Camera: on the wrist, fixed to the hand. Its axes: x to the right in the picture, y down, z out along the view.
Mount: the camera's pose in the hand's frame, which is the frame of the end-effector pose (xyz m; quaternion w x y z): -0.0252 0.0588 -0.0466 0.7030 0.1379 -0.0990 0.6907
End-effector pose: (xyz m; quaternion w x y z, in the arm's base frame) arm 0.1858 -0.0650 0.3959 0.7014 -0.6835 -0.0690 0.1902
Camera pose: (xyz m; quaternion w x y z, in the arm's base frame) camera 0.1691 -0.1179 0.3395 0.4491 -0.4126 0.3803 0.6953
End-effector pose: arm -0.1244 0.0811 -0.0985 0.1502 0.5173 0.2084 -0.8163
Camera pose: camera -0.0503 0.0539 -0.1041 0.6187 0.4475 -0.3382 -0.5501
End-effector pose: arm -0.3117 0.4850 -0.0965 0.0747 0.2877 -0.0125 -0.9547
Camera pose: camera -0.2573 0.4315 -0.1176 0.6710 0.1094 -0.3465 -0.6463
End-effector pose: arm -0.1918 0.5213 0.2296 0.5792 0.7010 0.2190 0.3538
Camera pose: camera -0.2493 0.5201 0.2840 0.0878 0.7589 -0.3388 0.5491
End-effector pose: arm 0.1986 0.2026 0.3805 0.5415 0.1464 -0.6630 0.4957
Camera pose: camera 0.1917 0.2594 0.3258 0.0475 0.2313 0.5524 -0.7994
